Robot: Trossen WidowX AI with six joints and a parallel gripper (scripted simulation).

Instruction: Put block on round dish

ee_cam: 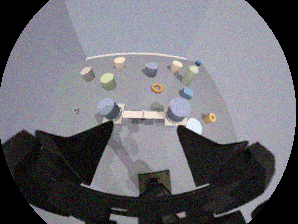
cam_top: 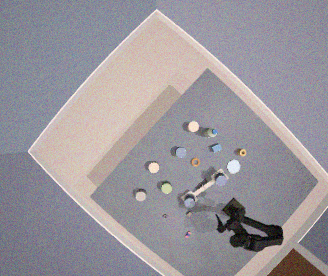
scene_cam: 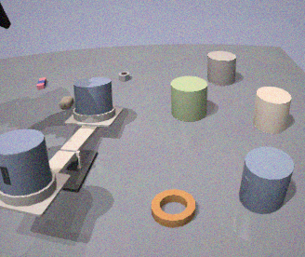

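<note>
Right now my gripper tip is 190 mm above the pale grey block, 130 mm to the right of it and 100 mm short of it. Also, from my gripper tip: balance beam: 200 mm below, 100 mm ahead; balance: 210 mm below, 100 mm ahead; pale blue round dish: 260 mm to the right, 230 mm below, 50 mm ahead.
</note>
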